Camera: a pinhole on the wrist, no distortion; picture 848 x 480 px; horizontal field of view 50.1 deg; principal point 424.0 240.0 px. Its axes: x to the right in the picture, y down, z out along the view. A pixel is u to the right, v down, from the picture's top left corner.
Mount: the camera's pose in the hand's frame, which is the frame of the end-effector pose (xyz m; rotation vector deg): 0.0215 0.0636 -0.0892 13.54 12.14 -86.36
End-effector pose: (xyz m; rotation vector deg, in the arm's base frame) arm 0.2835 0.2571 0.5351 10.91 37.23 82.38
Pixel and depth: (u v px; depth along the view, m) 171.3 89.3 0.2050
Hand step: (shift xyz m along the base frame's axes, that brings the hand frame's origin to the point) 0.0139 0.0240 0.1342
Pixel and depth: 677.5 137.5 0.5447
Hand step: 0.4068 0.0289 0.2085
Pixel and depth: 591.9 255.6 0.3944
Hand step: 0.2401 0.0787 0.1516
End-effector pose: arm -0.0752 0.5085 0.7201 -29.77 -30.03 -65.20
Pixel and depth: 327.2 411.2 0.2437
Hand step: 0.0222 0.0583 0.1551
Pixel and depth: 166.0 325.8 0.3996
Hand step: 0.0326 0.1908 0.2750
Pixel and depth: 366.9 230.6 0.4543
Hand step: -0.0761 0.2023 0.2837
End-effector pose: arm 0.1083 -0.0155 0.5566 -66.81 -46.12 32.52
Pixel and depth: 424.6 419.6 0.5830
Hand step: -0.2988 0.3419 0.2090
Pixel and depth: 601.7 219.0 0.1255
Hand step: -0.0078 0.0295 0.0050
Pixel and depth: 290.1 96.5 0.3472
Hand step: -0.2284 0.1221 0.0246
